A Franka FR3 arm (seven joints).
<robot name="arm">
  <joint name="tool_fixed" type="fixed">
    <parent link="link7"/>
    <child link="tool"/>
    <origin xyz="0 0 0.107"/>
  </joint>
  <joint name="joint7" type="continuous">
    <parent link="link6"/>
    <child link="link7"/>
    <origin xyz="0.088 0 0" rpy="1.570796 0 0"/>
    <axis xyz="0 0 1"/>
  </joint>
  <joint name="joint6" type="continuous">
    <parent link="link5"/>
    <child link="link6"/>
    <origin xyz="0 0 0" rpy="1.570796 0 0"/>
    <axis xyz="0 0 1"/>
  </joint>
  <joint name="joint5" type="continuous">
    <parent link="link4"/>
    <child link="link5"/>
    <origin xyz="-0.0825 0.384 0" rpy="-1.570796 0 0"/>
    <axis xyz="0 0 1"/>
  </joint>
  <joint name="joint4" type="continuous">
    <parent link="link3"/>
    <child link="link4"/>
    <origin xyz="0.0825 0 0" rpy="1.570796 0 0"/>
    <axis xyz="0 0 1"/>
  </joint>
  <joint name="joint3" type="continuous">
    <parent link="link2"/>
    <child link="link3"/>
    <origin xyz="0 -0.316 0" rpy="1.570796 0 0"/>
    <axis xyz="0 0 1"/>
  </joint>
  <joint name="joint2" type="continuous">
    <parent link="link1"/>
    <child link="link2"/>
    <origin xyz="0 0 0" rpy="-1.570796 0 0"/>
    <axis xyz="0 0 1"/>
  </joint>
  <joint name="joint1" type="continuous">
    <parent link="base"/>
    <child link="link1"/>
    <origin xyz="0 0 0.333"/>
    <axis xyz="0 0 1"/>
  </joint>
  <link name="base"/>
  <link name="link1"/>
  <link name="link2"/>
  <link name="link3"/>
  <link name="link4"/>
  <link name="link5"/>
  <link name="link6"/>
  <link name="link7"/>
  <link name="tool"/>
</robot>
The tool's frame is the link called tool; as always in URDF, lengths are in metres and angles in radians. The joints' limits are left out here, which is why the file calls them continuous.
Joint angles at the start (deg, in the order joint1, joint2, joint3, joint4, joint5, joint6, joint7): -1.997 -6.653 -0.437 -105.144 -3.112 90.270 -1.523
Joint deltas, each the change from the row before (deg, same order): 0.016 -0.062 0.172 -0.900 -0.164 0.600 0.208; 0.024 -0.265 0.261 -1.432 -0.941 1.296 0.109; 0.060 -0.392 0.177 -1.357 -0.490 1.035 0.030; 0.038 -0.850 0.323 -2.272 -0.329 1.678 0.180; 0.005 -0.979 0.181 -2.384 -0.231 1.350 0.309; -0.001 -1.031 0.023 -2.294 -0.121 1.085 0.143; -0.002 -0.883 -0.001 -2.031 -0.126 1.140 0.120; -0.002 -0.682 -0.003 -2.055 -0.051 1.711 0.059
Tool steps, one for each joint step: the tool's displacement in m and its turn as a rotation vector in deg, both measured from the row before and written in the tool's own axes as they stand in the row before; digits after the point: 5 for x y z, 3 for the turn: 0.00041 -0.00180 0.00589 -0.204 -0.232 -0.022; 0.00028 -0.00147 0.00749 -1.013 0.127 -0.267; -0.00093 -0.00190 0.00626 -0.544 0.079 -0.297; -0.00283 -0.00379 0.00905 -0.424 0.282 -0.309; -0.00449 -0.00248 0.00965 -0.280 -0.038 -0.014; -0.00537 -0.00115 0.00915 -0.123 -0.173 -0.005; -0.00443 -0.00084 0.00819 -0.119 -0.005 0.001; -0.00273 -0.00112 0.00917 -0.038 0.343 -0.073
